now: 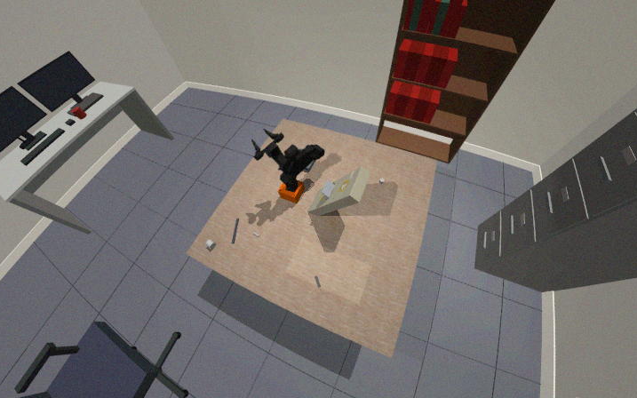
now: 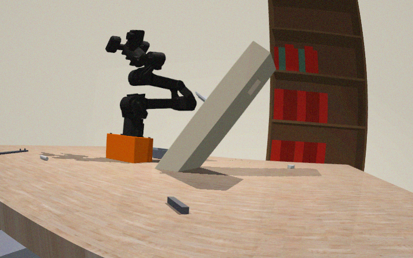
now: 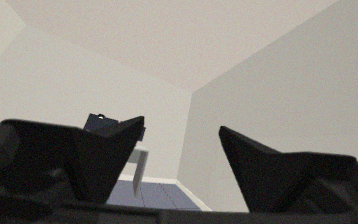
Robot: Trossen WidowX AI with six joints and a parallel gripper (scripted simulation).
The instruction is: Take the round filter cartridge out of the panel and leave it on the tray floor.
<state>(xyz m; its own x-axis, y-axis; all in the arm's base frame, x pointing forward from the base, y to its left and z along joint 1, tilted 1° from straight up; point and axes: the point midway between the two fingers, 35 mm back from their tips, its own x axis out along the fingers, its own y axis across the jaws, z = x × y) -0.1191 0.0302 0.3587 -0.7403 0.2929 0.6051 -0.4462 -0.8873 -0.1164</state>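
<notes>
My gripper tip is now 49 cm short of the round filter cartridge, 9 cm to the left of it and 19 cm above it. The rest, counted from my gripper tip: white peg 1 cm ahead, 38 cm to the right, 46 cm below; dark block 45 cm ahead, 54 cm to the right, 46 cm below; white piece 69 cm ahead, 20 cm to the left, 46 cm below.
</notes>
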